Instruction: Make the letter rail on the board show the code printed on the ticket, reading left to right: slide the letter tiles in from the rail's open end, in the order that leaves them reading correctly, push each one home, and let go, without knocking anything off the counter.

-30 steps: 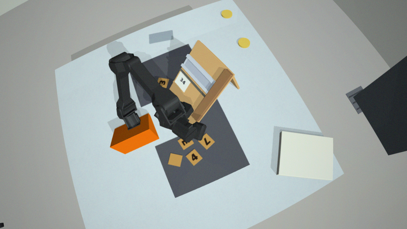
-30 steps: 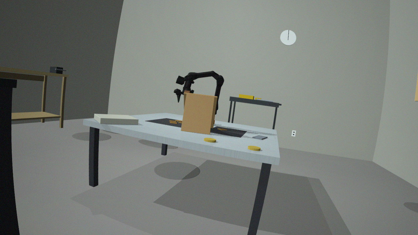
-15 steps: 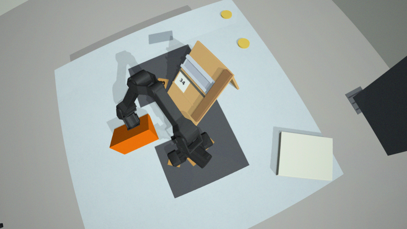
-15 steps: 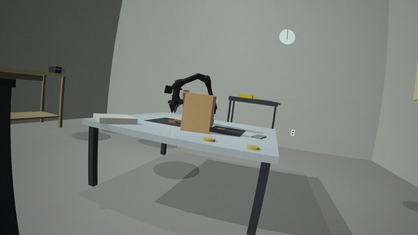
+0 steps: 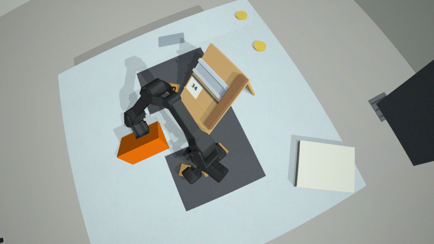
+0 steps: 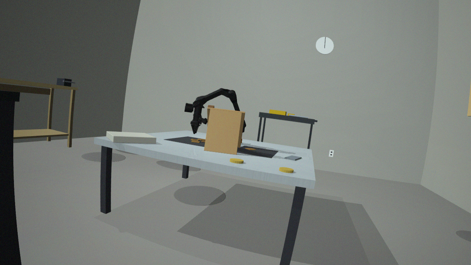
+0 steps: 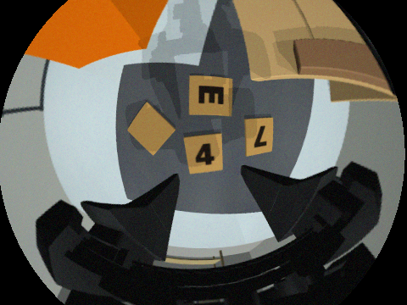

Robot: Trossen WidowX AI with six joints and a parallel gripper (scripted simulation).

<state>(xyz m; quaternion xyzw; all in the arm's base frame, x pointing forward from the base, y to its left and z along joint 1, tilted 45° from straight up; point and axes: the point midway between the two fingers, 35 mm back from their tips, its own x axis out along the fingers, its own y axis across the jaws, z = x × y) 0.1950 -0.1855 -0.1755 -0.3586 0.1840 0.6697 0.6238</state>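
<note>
Right now the tile marked 4 is 5 cm below my gripper tip. Also, from my gripper tip: white ticket: 34 cm to the left, 11 cm ahead, 6 cm above; blank tile: 9 cm behind, 5 cm below, 3 cm to the left; tile marked 3: 45 cm to the left, 5 cm below, 1 cm ahead.
</note>
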